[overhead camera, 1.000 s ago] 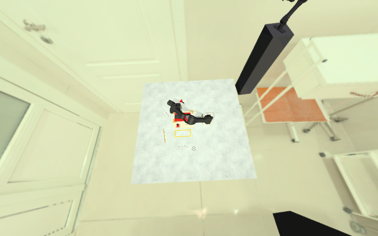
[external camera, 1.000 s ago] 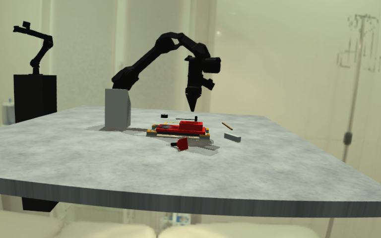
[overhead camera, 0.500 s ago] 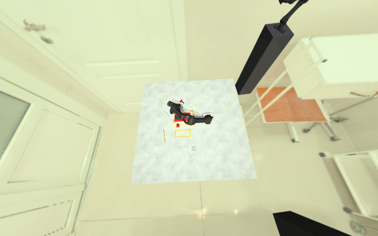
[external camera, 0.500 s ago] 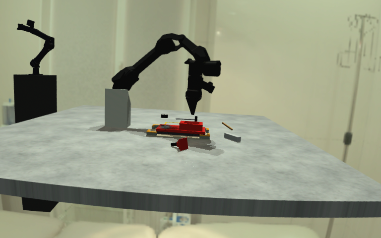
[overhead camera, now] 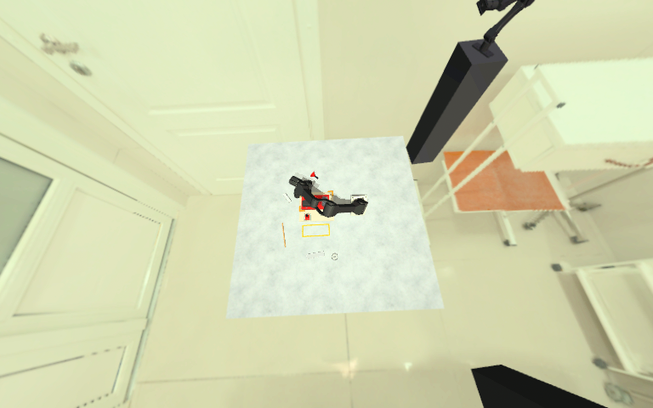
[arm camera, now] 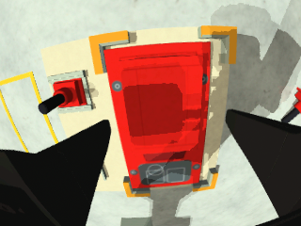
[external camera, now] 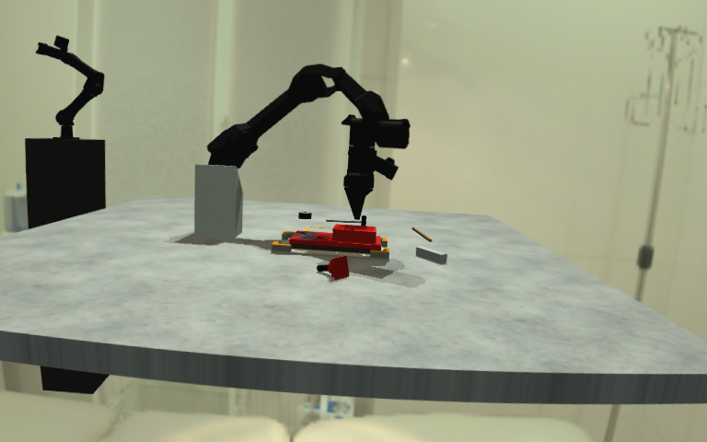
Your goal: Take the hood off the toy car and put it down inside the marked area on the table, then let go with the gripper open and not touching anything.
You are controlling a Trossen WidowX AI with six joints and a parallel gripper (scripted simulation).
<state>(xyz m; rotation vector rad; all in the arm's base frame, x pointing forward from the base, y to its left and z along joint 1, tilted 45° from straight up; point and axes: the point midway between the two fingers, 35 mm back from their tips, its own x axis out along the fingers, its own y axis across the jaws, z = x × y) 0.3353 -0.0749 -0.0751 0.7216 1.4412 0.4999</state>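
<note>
The hood lies 4 cm below my gripper tip. From my gripper tip the other things lie so: thin wooden stick: 21 cm to the left, 20 cm ahead, 7 cm below; black wheel: 41 cm to the left, 13 cm behind, 7 cm below; grey bar: 16 cm ahead, 7 cm below, 6 cm to the right.
</note>
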